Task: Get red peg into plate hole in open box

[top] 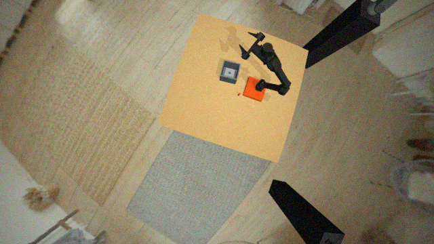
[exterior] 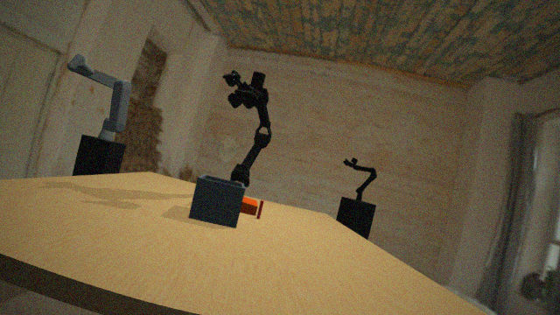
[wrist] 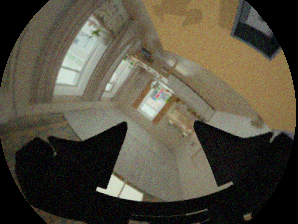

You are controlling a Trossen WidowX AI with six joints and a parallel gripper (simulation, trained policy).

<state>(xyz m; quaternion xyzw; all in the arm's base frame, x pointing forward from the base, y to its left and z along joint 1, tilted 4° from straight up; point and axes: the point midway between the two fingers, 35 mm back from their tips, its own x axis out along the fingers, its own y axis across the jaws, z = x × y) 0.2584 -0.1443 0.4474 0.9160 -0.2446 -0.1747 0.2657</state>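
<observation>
My gripper tip is 46 cm above the red peg, 25 cm to the right of it and 11 cm past it.
</observation>
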